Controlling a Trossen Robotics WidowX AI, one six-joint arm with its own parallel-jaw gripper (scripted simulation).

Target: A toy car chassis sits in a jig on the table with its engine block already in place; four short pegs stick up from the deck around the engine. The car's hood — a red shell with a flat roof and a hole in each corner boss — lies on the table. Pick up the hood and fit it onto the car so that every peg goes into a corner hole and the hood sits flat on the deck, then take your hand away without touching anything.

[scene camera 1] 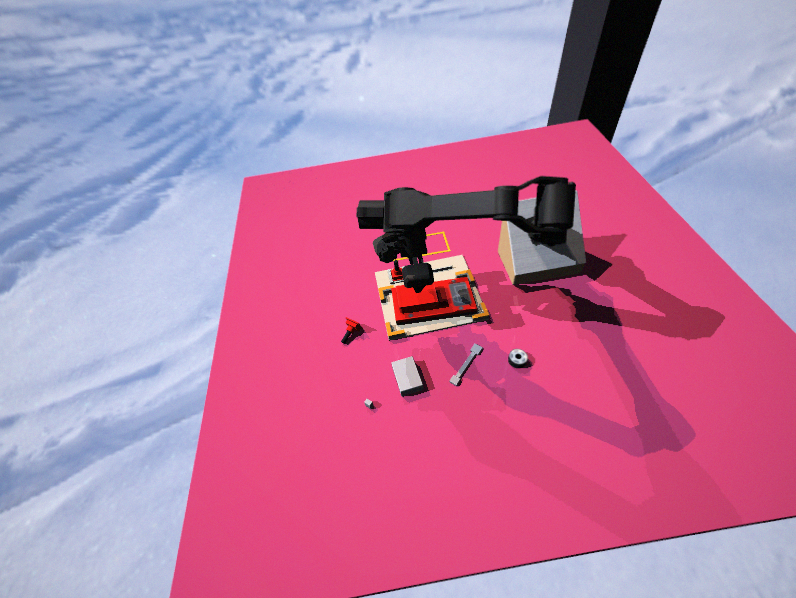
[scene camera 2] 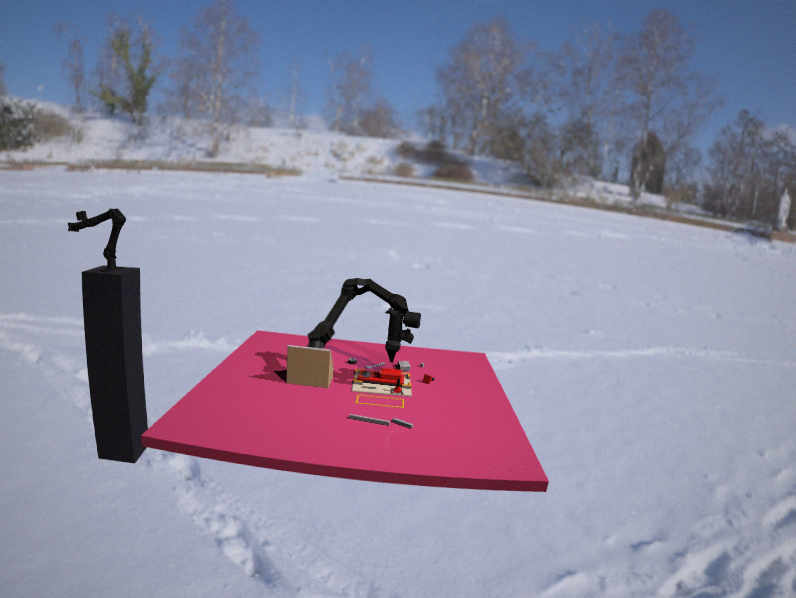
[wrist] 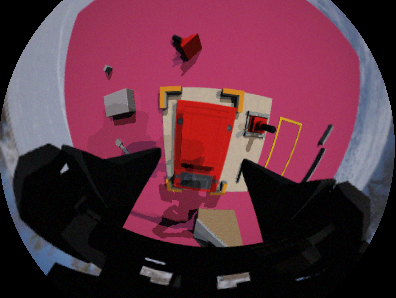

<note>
My gripper (scene camera 1: 415, 277) is open, holding nothing. Also in view: a red hood (scene camera 1: 409, 301).
The red hood shows as well in the wrist view (wrist: 203, 131). My gripper shows as well in the wrist view (wrist: 202, 157).
</note>
